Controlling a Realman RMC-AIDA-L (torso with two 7-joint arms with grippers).
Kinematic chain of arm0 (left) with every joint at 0, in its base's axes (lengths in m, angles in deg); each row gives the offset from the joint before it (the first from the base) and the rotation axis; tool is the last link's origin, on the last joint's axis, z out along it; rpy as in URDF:
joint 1: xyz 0 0 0.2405 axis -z
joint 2: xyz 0 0 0 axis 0.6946 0.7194 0
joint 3: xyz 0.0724 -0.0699 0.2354 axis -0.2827 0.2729 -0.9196
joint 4: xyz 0 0 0 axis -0.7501 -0.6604 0.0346
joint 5: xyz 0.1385 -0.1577 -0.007 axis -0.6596 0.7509 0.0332
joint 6: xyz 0 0 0 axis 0.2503 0.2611 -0.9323
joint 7: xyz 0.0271 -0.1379 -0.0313 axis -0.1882 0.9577 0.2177
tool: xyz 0 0 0 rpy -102.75 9.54 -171.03
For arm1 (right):
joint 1: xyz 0 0 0.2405 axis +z
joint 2: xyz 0 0 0 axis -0.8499 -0.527 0
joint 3: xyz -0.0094 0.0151 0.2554 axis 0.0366 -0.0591 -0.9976
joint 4: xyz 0 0 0 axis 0.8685 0.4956 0.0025
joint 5: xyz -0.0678 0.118 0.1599 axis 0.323 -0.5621 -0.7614
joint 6: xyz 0 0 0 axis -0.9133 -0.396 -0.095
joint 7: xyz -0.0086 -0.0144 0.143 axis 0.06 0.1 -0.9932
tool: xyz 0 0 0 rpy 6.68 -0.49 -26.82
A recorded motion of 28 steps. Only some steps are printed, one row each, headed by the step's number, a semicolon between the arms.
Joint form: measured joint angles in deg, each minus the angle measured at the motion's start. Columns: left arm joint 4, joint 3, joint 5, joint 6, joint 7, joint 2, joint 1; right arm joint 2, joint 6, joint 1, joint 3, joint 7, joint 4, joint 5.
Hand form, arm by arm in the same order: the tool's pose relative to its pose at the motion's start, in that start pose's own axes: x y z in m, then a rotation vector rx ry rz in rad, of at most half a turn. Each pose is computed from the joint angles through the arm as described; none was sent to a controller.
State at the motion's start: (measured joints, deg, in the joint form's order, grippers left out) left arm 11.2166 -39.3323 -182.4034 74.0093 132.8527 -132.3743 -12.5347; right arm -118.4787 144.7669 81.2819 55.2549 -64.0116 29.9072 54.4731
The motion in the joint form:
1: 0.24 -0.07 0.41 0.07 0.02 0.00 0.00; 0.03 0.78 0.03 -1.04 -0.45 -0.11 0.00
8: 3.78 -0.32 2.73 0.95 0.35 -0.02 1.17; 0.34 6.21 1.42 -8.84 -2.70 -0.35 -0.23
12: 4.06 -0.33 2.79 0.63 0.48 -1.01 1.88; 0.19 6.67 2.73 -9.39 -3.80 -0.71 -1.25
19: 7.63 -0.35 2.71 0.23 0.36 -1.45 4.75; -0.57 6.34 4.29 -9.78 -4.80 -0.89 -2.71
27: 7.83 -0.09 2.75 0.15 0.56 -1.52 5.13; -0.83 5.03 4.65 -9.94 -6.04 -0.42 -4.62
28: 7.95 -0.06 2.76 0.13 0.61 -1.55 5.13; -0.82 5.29 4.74 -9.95 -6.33 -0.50 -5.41
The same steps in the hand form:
1: -0.0001 0.0005 0.0005 -0.0080 0.0015 -0.0018; -0.0028 0.0026 -0.0002 -0.0165 -0.0133 0.0011
8: 0.0000 0.0048 0.0103 -0.0853 -0.0032 -0.0320; -0.0248 0.0219 0.0026 -0.1454 -0.1031 -0.0160
12: 0.0006 0.0076 0.0191 -0.1053 -0.0036 -0.0357; -0.0308 0.0262 0.0109 -0.1802 -0.1088 -0.0139
19: 0.0067 0.0127 0.0369 -0.1560 -0.0225 -0.0488; -0.0342 0.0284 0.0230 -0.2109 -0.1229 -0.0019
27: 0.0085 0.0138 0.0382 -0.1614 -0.0192 -0.0509; -0.0379 0.0262 0.0252 -0.2047 -0.1609 0.0240
28: 0.0082 0.0136 0.0385 -0.1627 -0.0189 -0.0540; -0.0399 0.0276 0.0253 -0.2150 -0.1705 0.0239

